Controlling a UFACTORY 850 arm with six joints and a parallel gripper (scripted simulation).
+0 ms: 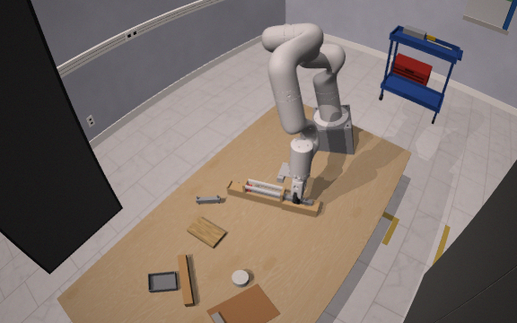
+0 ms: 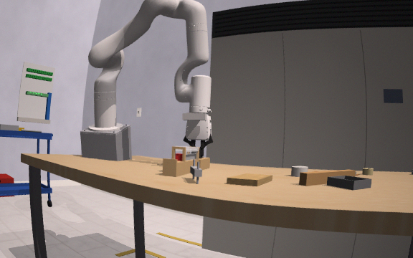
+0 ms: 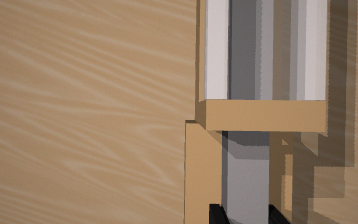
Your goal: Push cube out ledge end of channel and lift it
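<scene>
The red cube lies 200 mm to the right of my hand, 90 mm ahead of it and 10 mm below it. Also, from my hand: grey push rod (10 mm below); then channel (140 mm to the right, 60 mm ahead, 10 mm below); then grey t-shaped tool (310 mm to the right, 250 mm ahead, 40 mm below).
</scene>
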